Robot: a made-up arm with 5 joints.
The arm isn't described. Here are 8 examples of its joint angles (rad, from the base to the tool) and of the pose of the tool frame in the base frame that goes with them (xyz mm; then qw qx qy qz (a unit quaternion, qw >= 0)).
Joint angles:
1: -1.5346 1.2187 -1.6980 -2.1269 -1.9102
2: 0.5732 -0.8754 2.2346 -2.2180 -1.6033
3: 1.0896 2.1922 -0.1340 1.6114 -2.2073
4: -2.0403 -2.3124 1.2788 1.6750 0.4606
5: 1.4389 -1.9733 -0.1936 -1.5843 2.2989
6: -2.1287 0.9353 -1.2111 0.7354 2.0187
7: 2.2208 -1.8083 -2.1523 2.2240 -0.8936
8: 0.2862 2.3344 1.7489 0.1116 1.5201
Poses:
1: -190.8 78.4 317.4 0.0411 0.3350 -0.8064 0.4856
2: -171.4 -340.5 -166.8 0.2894 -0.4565 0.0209 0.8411
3: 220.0 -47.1 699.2 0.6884 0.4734 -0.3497 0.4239
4: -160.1 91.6 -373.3 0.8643 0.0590 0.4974 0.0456
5: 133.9 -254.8 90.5 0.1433 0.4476 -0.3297 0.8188
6: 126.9 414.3 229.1 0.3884 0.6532 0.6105 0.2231
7: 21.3 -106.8 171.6 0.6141 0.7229 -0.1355 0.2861
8: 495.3 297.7 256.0 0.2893 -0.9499 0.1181 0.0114
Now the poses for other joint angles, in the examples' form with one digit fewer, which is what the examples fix.
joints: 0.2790 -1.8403 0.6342 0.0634 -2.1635
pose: 438 84 -294 0.879 -0.452 0.095 -0.120
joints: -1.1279 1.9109 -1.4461 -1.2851 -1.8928
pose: -82 315 149 0.016 -0.416 -0.727 0.546
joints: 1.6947 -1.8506 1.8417 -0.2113 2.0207
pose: -110 -403 -249 0.390 0.626 -0.574 -0.356
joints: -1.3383 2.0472 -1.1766 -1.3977 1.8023
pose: -135 337 201 0.444 -0.118 0.704 0.541
